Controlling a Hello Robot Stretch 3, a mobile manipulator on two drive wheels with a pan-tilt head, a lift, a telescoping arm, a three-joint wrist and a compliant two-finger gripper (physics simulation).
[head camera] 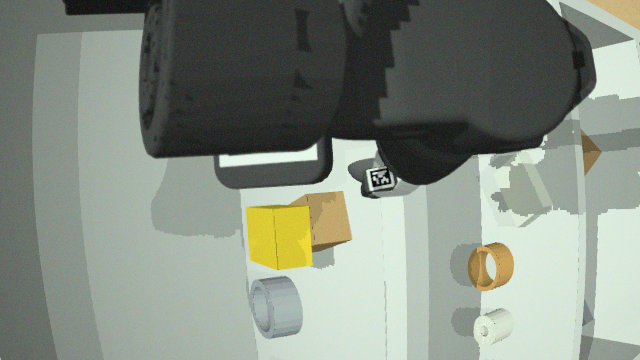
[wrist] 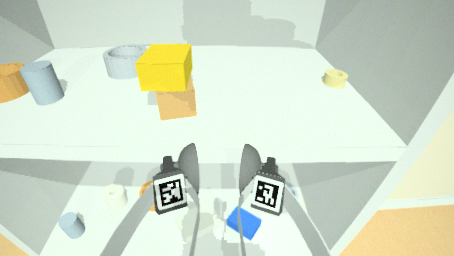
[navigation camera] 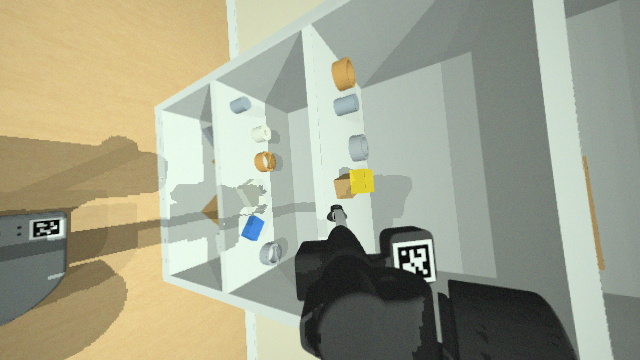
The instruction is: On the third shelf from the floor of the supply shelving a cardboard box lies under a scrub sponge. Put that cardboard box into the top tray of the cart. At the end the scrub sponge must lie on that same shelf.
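Frame: origin at the robot's base, x ahead, y left, z up, level; metres.
Seen in the pictures: gripper, fingertip midpoint: (head camera: 368,144).
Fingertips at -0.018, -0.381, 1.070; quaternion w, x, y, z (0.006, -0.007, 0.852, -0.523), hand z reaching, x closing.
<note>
A point is followed by its place in that frame, as x, y, z.
A yellow scrub sponge (head camera: 279,237) @(0.072, -0.553, 1.080) (navigation camera: 361,181) @(0.073, -0.553, 1.075) (wrist: 165,67) lies on top of a tan cardboard box (head camera: 331,220) @(0.059, -0.550, 1.014) (navigation camera: 343,187) @(0.060, -0.550, 1.019) (wrist: 177,105), which rests on the shelf (head camera: 345,310) @(0.180, -0.567, 0.991) (navigation camera: 332,150) @(0.177, -0.553, 0.991) (wrist: 260,100). The sponge partly covers the box. My gripper (wrist: 219,161) @(-0.018, -0.381, 1.070) is open, with nothing between its fingers. In the wrist view its fingertips appear below and to the right of the box, apart from it. One finger shows beside the box in the head and navigation views; the arm and wrist hide the rest. The cart does not show in these views.
A grey ring (head camera: 276,306) @(0.195, -0.697, 1.032) (navigation camera: 358,147) @(0.203, -0.695, 1.028) (wrist: 125,61) stands beside the sponge and box. A blue-grey cylinder (navigation camera: 346,105) @(0.321, -0.589, 1.034) (wrist: 43,83) is farther along; a pale yellow ring (wrist: 335,78) is on the other side. The shelf below holds a blue block (navigation camera: 253,228) @(-0.085, -0.591, 0.573) (wrist: 244,222) and several other items.
</note>
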